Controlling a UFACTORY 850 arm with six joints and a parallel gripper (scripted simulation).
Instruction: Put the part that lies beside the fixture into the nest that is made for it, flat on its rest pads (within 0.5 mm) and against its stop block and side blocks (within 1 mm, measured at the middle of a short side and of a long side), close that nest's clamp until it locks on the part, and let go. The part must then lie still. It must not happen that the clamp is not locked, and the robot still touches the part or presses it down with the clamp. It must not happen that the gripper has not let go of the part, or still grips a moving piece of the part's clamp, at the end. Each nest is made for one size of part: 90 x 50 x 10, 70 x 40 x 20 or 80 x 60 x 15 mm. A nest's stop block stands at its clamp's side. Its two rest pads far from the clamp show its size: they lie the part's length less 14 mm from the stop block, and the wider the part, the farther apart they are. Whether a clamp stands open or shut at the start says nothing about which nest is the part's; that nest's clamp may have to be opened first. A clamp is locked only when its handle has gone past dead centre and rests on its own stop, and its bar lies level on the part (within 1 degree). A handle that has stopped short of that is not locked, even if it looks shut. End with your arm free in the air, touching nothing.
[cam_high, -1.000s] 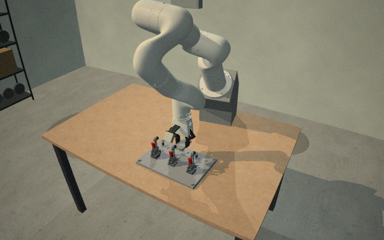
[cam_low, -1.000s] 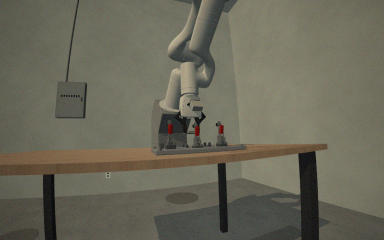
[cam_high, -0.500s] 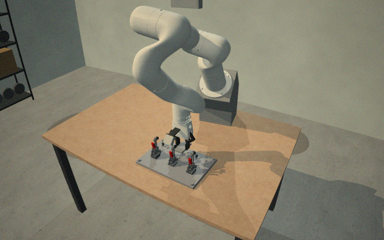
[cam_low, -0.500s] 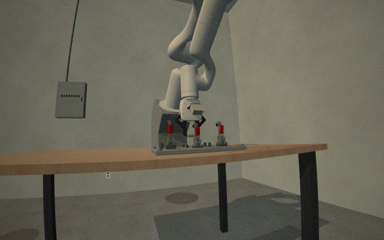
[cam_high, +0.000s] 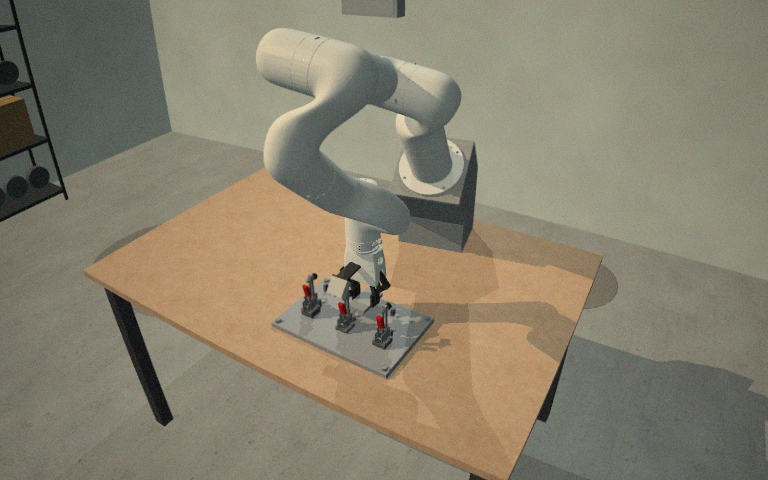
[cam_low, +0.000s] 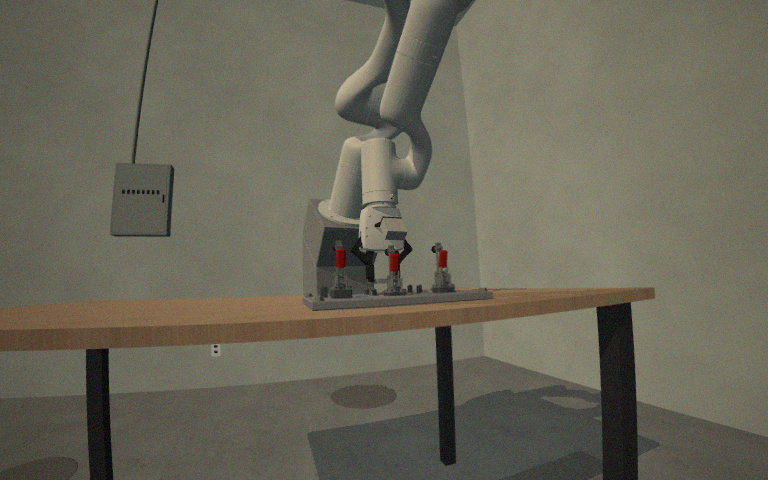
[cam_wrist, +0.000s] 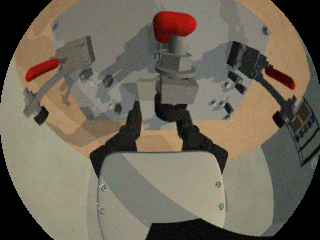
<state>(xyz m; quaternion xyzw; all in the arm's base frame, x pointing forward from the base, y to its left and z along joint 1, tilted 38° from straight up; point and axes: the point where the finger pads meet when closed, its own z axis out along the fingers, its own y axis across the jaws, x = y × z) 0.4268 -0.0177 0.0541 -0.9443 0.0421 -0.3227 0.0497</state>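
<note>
The grey fixture plate is 60 mm ahead of my hand, 10 mm to the right of it and 50 mm below it. From my hand the other things lie so: flat grey part: 20 mm below.
</note>
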